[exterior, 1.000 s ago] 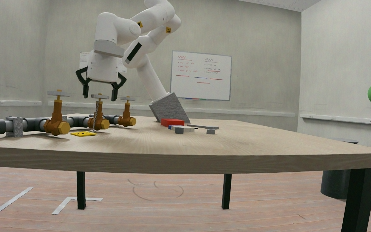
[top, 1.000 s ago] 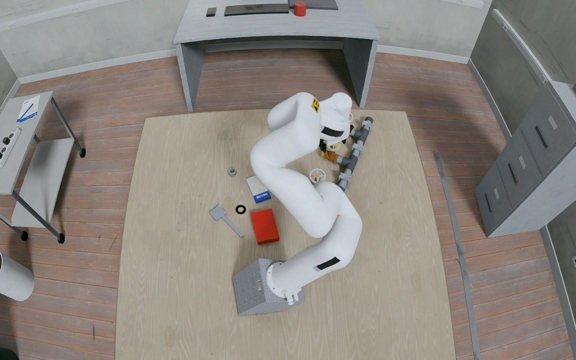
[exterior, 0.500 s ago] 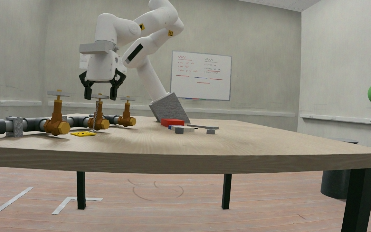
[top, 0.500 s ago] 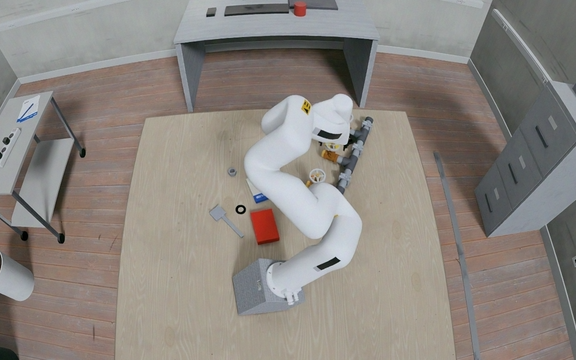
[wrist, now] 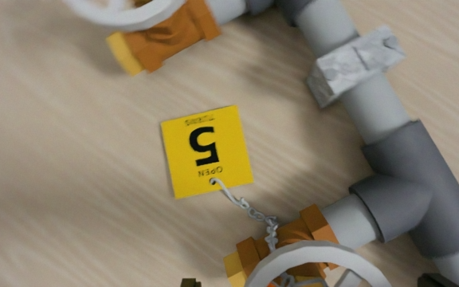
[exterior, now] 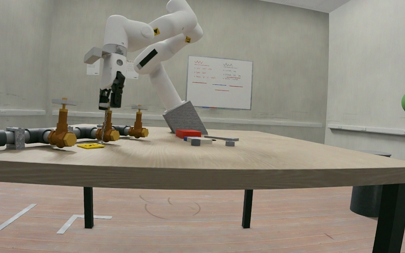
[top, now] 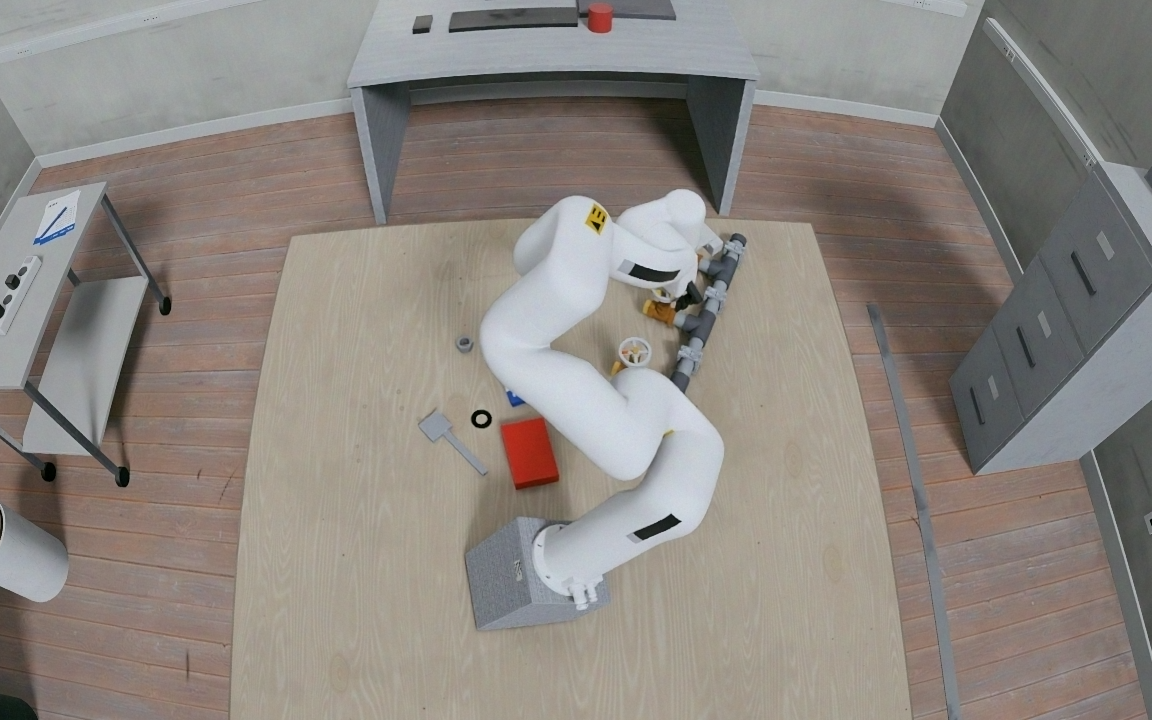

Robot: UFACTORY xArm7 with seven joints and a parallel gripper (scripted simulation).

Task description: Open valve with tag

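My gripper is now 110 mm above the yellow tag, 80 mm short of it and 30 mm to the left of it. The rest, counted from my hand: blue-and-white box 310 mm to the left, 110 mm below, 70 mm behind; red block 320 mm to the left, 240 mm behind, 100 mm below; grey nut 390 mm to the left, 110 mm below, 30 mm ahead.
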